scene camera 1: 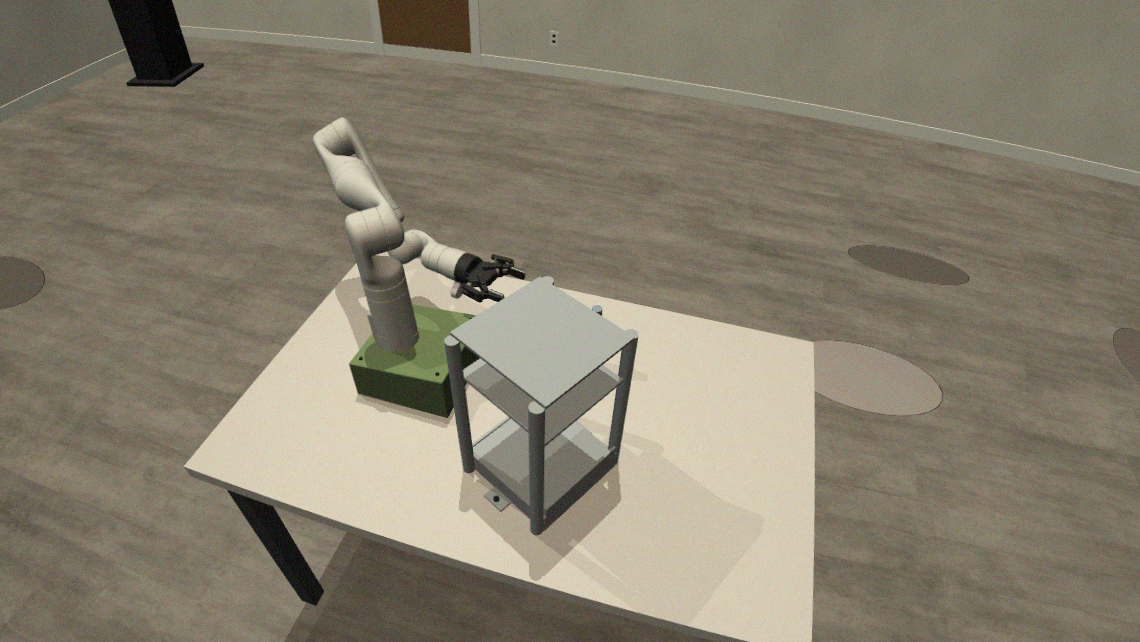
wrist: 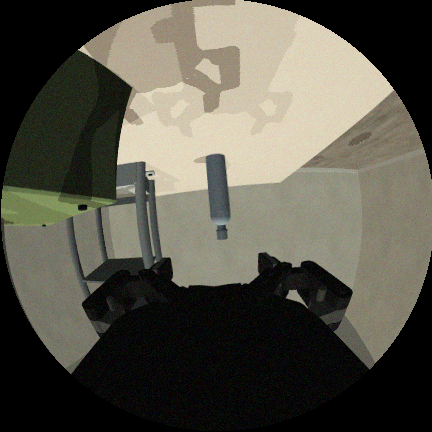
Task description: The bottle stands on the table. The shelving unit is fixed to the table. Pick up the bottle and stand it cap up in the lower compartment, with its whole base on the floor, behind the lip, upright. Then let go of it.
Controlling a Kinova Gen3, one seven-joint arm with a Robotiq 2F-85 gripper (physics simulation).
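Frame: origin at the arm's base, x ahead, y left, z up, level; metres.
Where they show: gripper, fingertip midpoint: (scene camera 1: 514, 287) (wrist: 214, 265); arm's base at its link origin: (scene camera 1: 399, 338).
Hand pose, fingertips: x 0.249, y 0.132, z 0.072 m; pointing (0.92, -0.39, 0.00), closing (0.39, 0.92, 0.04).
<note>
Each offset is from my fingertips to the top centre of the thing. "pt": to the spot under its first point. Level surfaces: height alone.
The blue-grey bottle {0.197 m ahead, 0.065 m right, 0.014 m up} (wrist: 218, 190) stands upright on the table, cap up; the wrist view shows it upside down, ahead of the fingers and between their lines. In the scene view the bottle's cap {0.197 m ahead, 0.065 m right, 0.014 m up} (scene camera 1: 597, 309) shows behind the shelving unit, which hides the rest. My gripper (scene camera 1: 510, 285) (wrist: 214, 265) is open and empty, pointing roughly level, apart from the bottle. It is above the table beyond the unit's back left side. The grey shelving unit {0.109 m ahead, 0.361 m right, 0.206 m up} (scene camera 1: 542, 342) (wrist: 142, 215) has a top board, a middle shelf and a lower compartment with a raised lip {pt 0.195 m ahead, 0.433 m right, 0.137 m down} (scene camera 1: 580, 488).
The green base block (scene camera 1: 402, 390) (wrist: 55, 130) under the arm stands left of the unit and shows at the left in the wrist view. A small plate with a dark knob {pt 0.031 m ahead, 0.459 m right, 0.168 m down} (scene camera 1: 496, 499) lies by the unit's front left side. The table {0.175 m down} (scene camera 1: 717, 414) extends right of the unit.
</note>
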